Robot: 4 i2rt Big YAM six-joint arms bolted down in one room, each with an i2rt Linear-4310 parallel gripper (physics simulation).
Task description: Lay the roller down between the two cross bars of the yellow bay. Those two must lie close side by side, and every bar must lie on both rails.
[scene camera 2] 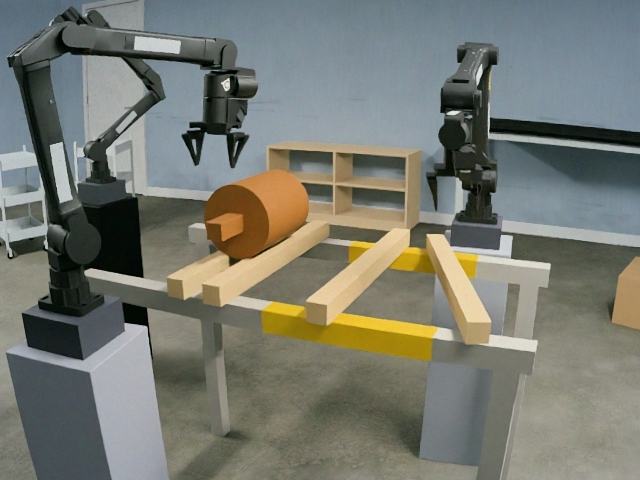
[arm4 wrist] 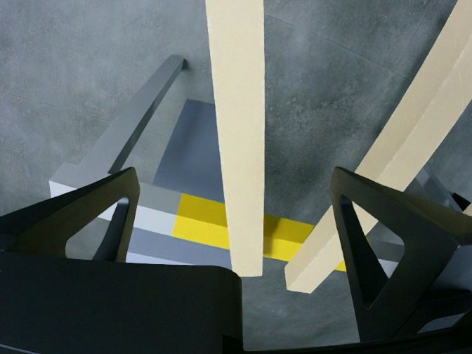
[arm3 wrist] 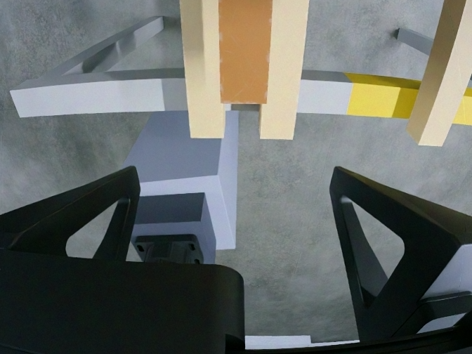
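Observation:
The orange roller (scene camera 2: 281, 206) lies across two pale bars (scene camera 2: 199, 279) (scene camera 2: 268, 263) left of the yellow bay; its axle (arm3 wrist: 245, 50) (scene camera 2: 225, 227) shows. A third bar (scene camera 2: 361, 276) crosses the yellow parts of both rails. A fourth bar (scene camera 2: 460, 291) is slanted: far end on yellow, near end on the white part. In the arm4 wrist view, one bar (arm4 wrist: 240, 125) runs up between the open fingers of arm4's gripper (arm4 wrist: 235, 170); another (arm4 wrist: 415, 125) slants at right. Arm3's gripper (arm3 wrist: 235, 170) is open and empty. Arms 1 and 2 cannot be placed.
The near rail (scene camera 2: 351, 330) and far rail (scene camera 2: 315, 249) stand on legs. The front-left arm's open gripper (scene camera 2: 214, 162) hangs above the roller. The back-left arm's gripper is hidden; the back-right arm's shows partly. Pedestals (arm3 wrist: 175, 145) (scene camera 2: 87, 403) stand beside the rails; a shelf (scene camera 2: 412, 191) stands behind.

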